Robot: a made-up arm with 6 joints. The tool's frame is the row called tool.
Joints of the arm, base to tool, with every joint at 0 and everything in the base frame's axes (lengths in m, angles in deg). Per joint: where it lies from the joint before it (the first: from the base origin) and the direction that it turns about. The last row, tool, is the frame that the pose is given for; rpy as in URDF.
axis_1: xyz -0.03 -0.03 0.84 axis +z
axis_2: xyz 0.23 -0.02 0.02 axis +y
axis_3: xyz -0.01 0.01 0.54 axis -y
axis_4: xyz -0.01 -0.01 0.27 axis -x
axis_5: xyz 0.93 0.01 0 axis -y
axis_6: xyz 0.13 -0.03 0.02 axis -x
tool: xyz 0 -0.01 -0.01 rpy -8.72 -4.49 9.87
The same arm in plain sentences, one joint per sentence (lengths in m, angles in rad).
The arm has six revolute joints in a row. What follows holds with every joint at zero, and every direction is one of the base frame's. The first joint lies 0.03 m along -x and 0.03 m along -y and 0.84 m along +z from the base frame's origin and rotates about +z. The second joint lies 0.23 m along +x and 0.02 m along -y and 0.02 m along +z from the first joint and rotates about +y. The third joint lies 0.01 m along -x and 0.01 m along +y and 0.54 m along +z from the second joint and rotates about -y. The fourth joint lies 0.01 m along -x and 0.01 m along -y and 0.27 m along +z from the third joint and rotates about -x. The fifth joint lies 0.93 m along +x and 0.01 m along +y from the fourth joint and rotates about -y. The sixth joint lies 0.13 m along +x and 0.03 m along -y and 0.02 m along +z from the fifth joint and rotates about -x. The tool frame, which is the frame that the pose is given for, lies 0.01 m along -y and 0.01 m along -z from the sixth joint; its axes are the base frame's turned by roll -0.1522, pitch -0.0784 and yaw 0.1723 rad (as in URDF: about the fixed x, then y, then z).
